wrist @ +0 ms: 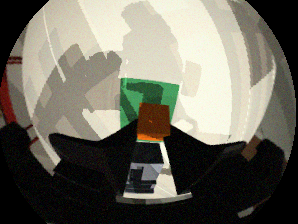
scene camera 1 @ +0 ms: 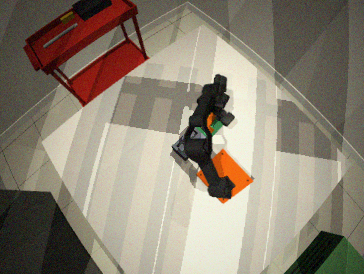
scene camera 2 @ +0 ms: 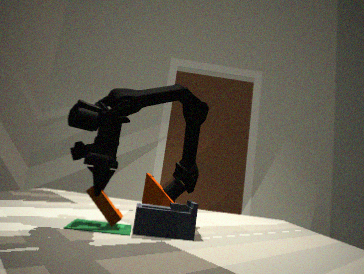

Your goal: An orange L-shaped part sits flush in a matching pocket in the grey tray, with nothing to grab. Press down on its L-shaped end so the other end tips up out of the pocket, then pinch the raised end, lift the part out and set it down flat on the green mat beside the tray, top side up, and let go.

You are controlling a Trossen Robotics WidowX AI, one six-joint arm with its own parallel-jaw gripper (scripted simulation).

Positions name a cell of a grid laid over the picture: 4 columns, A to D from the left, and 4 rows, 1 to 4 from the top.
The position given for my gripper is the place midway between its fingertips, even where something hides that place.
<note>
My gripper (scene camera 2: B3) holds an orange L-shaped part (wrist: C3). I also see a green mat (wrist: B2).
My gripper is seen too in the wrist view (wrist: C3).
</note>
